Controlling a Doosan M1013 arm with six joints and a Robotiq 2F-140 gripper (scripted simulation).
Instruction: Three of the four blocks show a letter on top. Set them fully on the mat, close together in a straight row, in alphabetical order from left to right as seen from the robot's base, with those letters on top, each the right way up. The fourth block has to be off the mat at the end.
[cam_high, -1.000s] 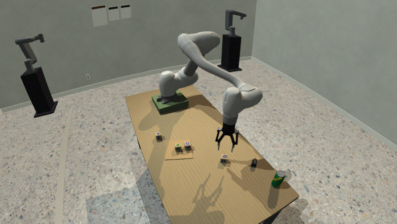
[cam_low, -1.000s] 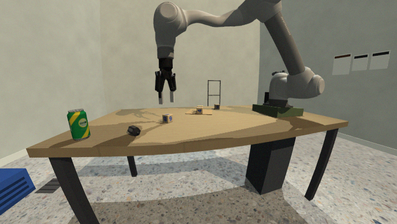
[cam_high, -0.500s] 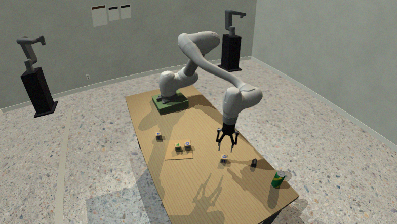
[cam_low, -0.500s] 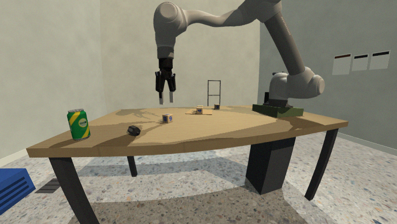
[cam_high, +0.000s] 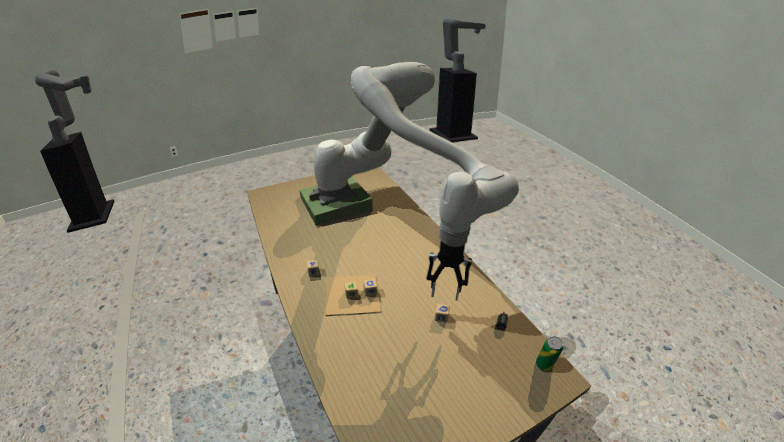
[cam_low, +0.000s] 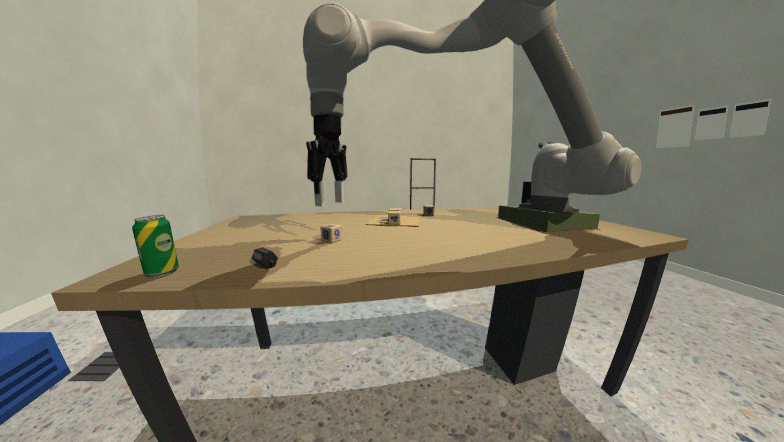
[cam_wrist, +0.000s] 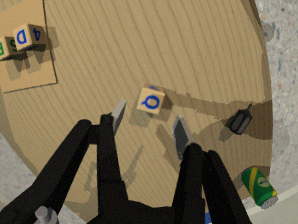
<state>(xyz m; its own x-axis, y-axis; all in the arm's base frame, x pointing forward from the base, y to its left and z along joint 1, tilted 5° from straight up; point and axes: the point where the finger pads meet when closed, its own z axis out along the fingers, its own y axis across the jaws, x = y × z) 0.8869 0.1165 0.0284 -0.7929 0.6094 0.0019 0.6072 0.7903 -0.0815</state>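
The blue-lettered block is 11 cm below my hand. Round my hand: D block 22 cm behind, 18 cm to the right, 11 cm below; then tan mat 25 cm to the right, 23 cm behind, 13 cm below; then black object 19 cm to the left, 12 cm below, 12 cm ahead.
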